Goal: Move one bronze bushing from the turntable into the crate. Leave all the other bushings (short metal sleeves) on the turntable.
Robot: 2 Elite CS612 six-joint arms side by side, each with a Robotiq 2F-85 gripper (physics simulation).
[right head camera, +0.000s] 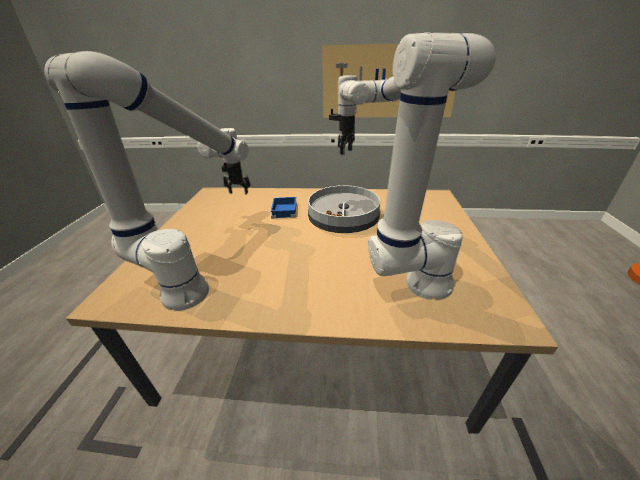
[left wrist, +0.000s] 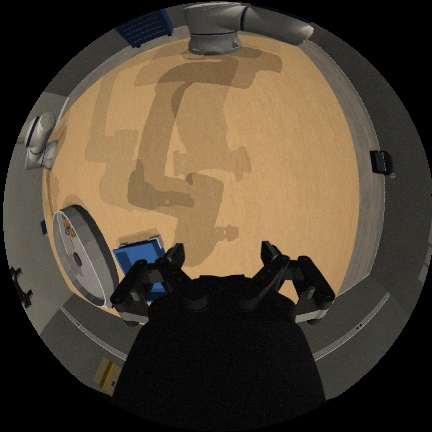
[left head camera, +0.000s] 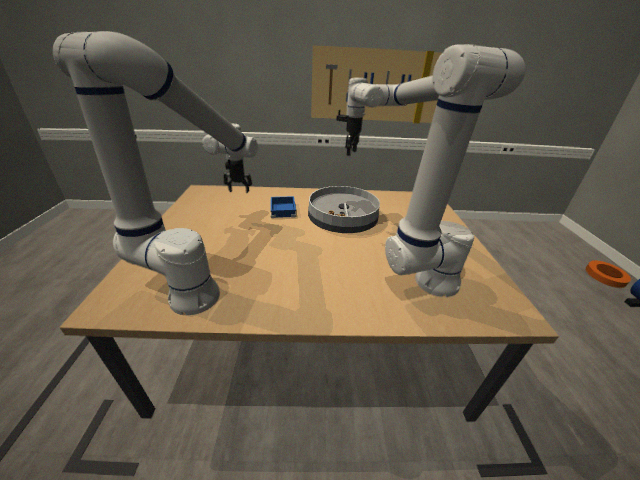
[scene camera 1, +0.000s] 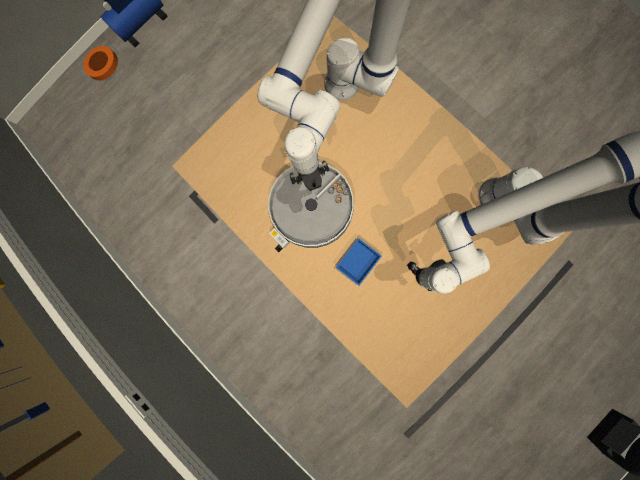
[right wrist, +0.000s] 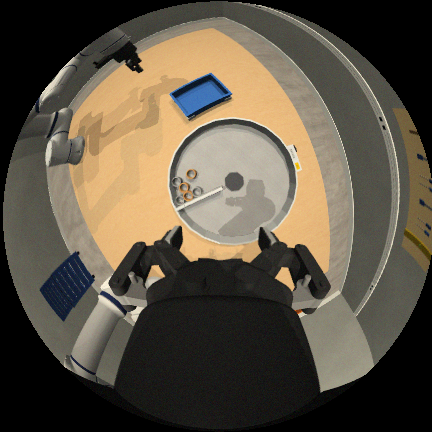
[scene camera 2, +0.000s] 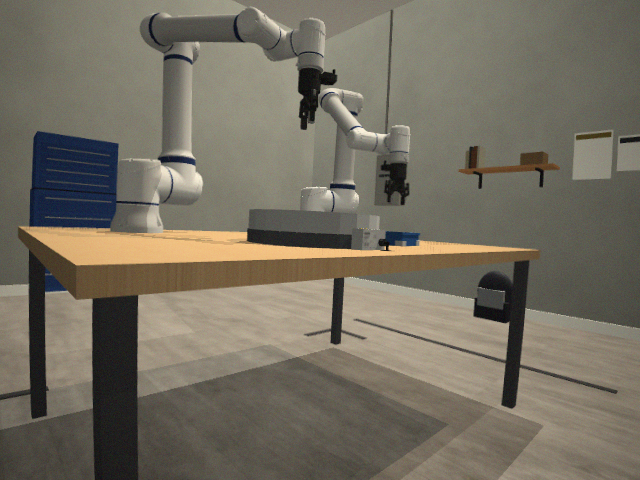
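The round grey turntable [left head camera: 343,224] [right head camera: 343,223] [scene camera 1: 310,229] [right wrist: 215,145] holds several bushings, some bronze and some grey, bunched on one side of its white bar [scene camera 1: 327,186] [right wrist: 200,198]. One bronze bushing [right wrist: 187,174] lies slightly apart from the bunch. The blue crate [left head camera: 283,207] [right head camera: 284,207] [scene camera 1: 358,261] [right wrist: 201,96] stands beside the turntable, with no bushing visible inside. My right gripper [left head camera: 351,151] [scene camera 2: 307,125] [right wrist: 220,233] is open and empty, high above the turntable. My left gripper [left head camera: 238,189] [scene camera 2: 395,202] [left wrist: 222,250] is open and empty above the table, beyond the crate from the turntable.
A raised wall rings the turntable. A small pale box [scene camera 1: 278,237] [scene camera 2: 367,239] [right wrist: 295,159] stands against its outer side, near the table's edge. The arm bases stand on the table [left head camera: 356,289]. Blue cabinets [scene camera 2: 74,178] stand behind it in scene camera 2.
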